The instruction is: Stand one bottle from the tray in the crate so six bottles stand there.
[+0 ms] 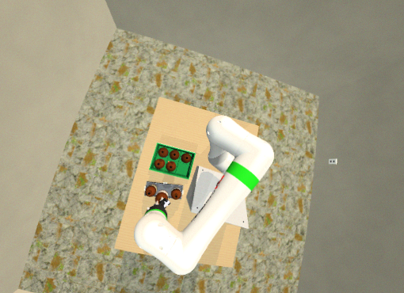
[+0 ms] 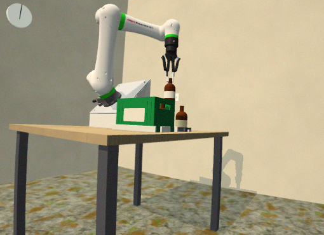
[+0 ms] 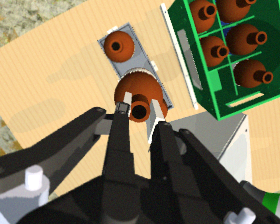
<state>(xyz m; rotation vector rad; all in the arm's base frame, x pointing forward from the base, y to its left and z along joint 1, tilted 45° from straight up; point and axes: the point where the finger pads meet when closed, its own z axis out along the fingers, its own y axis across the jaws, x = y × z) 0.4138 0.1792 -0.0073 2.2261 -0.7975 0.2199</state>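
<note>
Now: hand 9 cm above the brown bottle. The rest, counted from my hand: grey tray (34 cm below); green crate (23 cm to the right, 27 cm below).
</note>
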